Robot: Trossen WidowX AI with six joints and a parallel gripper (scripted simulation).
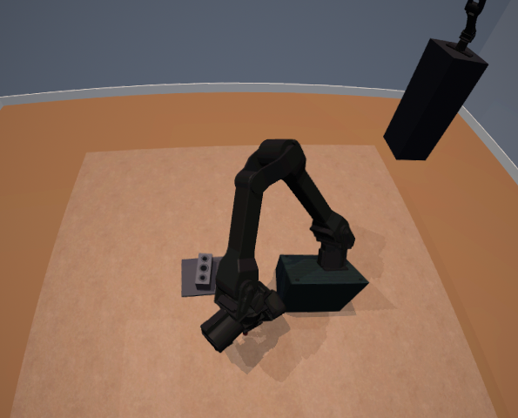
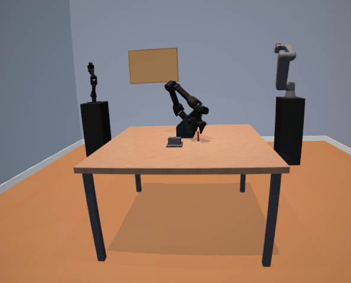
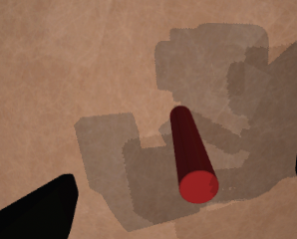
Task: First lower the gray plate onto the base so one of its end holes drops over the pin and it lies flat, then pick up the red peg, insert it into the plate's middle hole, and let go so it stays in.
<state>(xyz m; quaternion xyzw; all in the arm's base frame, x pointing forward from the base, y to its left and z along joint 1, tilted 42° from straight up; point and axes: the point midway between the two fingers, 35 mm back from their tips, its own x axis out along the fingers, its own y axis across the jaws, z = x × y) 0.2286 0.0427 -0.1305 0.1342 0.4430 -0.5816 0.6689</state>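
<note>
Right now the red peg is 3 cm below my gripper tip. Also, from my gripper tip: dark square base 11 cm ahead, 16 cm to the right, 6 cm below; gray plate 10 cm ahead, 18 cm to the right, 2 cm below.
</note>
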